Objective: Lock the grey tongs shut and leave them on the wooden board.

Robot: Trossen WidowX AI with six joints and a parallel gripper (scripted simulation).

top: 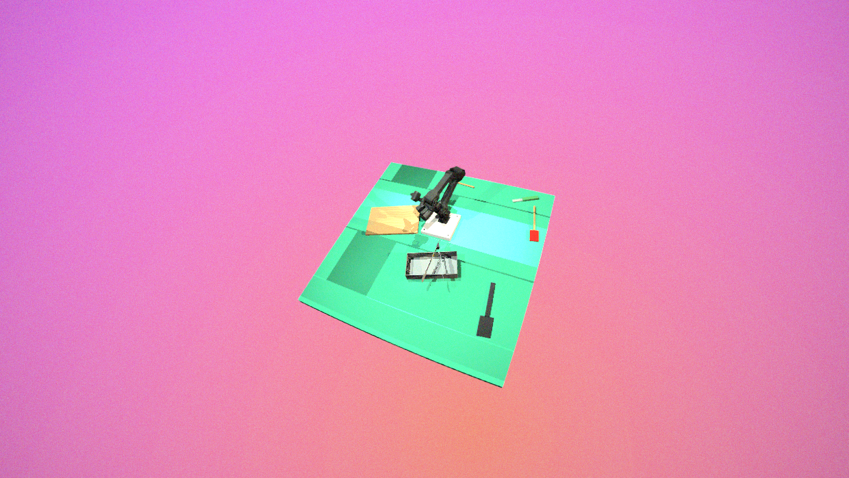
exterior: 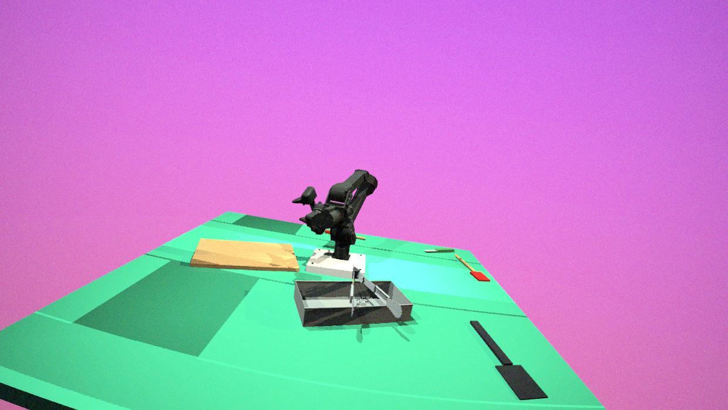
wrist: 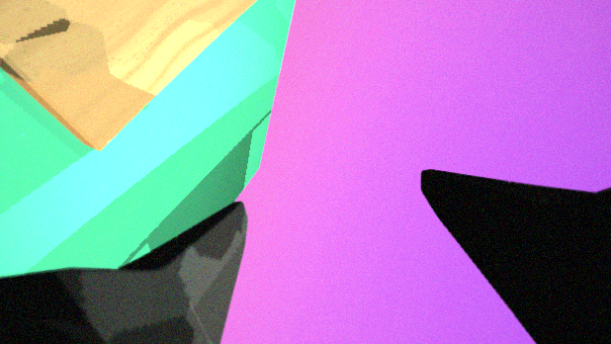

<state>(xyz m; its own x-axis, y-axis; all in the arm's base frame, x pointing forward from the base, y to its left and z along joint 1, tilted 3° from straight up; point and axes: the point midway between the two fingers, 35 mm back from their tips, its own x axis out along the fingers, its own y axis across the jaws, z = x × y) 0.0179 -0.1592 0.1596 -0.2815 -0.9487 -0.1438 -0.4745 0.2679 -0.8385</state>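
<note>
Right now my gripper tip is 34 cm short of the grey roasting tin, 29 cm to the right of it and 15 cm above it. Also, from my gripper tip: wooden board 17 cm below, 13 cm to the right, 12 cm ahead; then red-tipped stick 36 cm behind, 17 cm below, 13 cm to the left; then red spatula 75 cm to the left, 19 cm behind, 17 cm below.
</note>
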